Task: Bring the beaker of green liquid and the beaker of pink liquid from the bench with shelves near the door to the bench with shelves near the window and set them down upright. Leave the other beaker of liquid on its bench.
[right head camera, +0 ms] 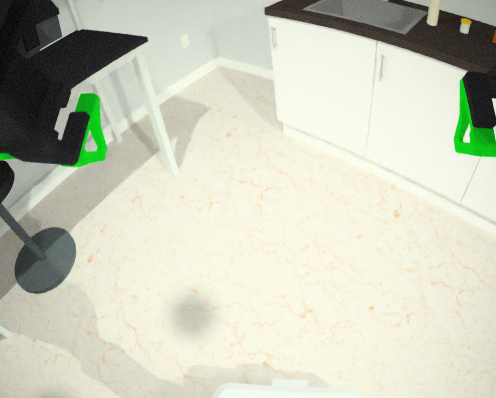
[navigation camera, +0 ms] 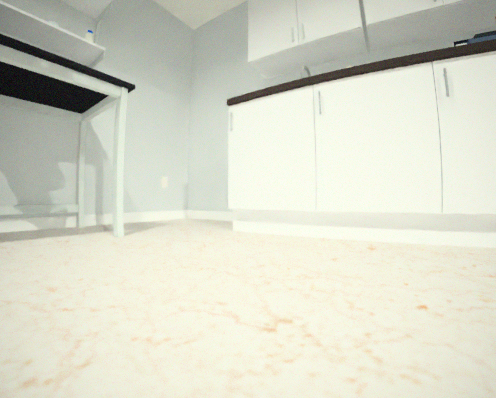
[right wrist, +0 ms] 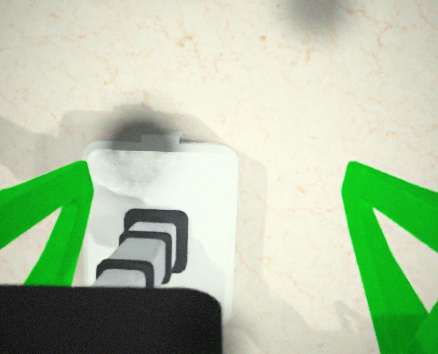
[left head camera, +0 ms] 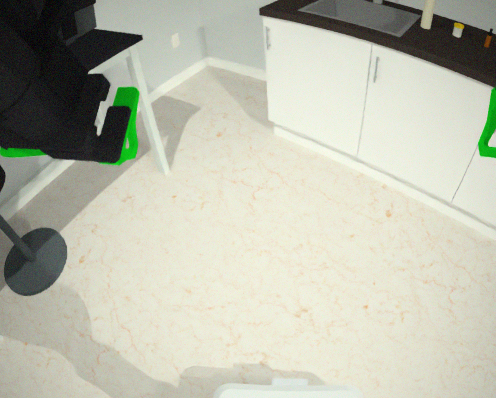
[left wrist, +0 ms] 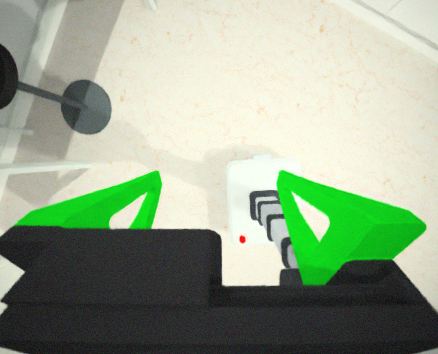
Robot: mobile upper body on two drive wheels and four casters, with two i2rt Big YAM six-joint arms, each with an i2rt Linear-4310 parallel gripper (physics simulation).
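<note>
No beaker shows in these views. A black-topped bench with white legs [left head camera: 110, 45] [right head camera: 95, 55] [navigation camera: 119, 165] stands at the left; in the navigation camera a white shelf [navigation camera: 60, 40] runs above it, with a small blue-capped bottle [navigation camera: 89, 36]. I cannot tell whether it is the door or the window bench. My left gripper [left wrist: 219, 177] is open and empty, above the floor and the robot's white base; in the head cameras it overlaps the bench. My right gripper [right wrist: 217, 175] is open and empty, above the floor and base; part of it shows at the right edge of the head cameras.
A dark-topped counter [left head camera: 440, 47] [right head camera: 450, 45] [navigation camera: 350, 72] with white cabinets stands at the right. It holds a sink [left head camera: 360, 15], a cream cylinder [left head camera: 427, 15] and a yellow-capped jar [left head camera: 457, 31] [right head camera: 465, 26]. A stool's round base [left head camera: 35, 260] [right head camera: 45, 260] [left wrist: 86, 107] stands at the left.
</note>
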